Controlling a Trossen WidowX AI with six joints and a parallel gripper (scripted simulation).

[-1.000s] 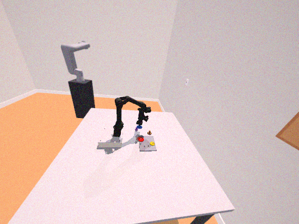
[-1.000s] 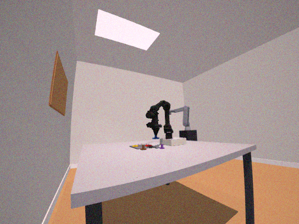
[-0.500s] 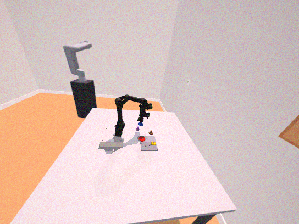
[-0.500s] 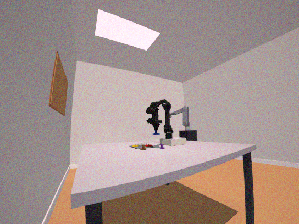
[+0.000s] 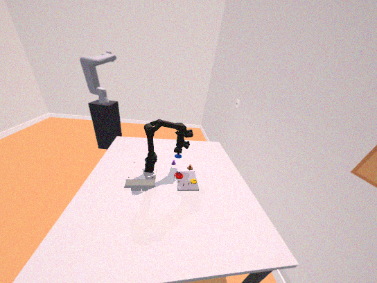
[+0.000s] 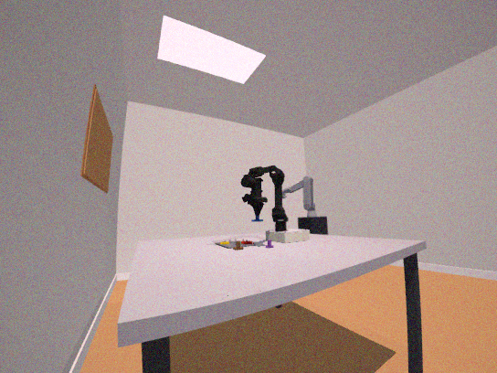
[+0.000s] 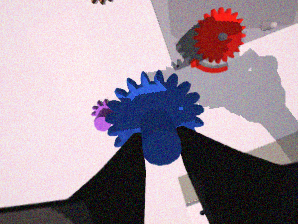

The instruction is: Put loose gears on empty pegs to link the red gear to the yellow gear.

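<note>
The purple gear is 150 mm below my gripper tip, 70 mm to the left of it and 40 mm behind it. The rest, counted from my gripper tip: blue gear: 10 mm below; brown gear: 150 mm below, 120 mm ahead, 20 mm to the left; red gear: 150 mm below, 100 mm to the right, 30 mm ahead.
</note>
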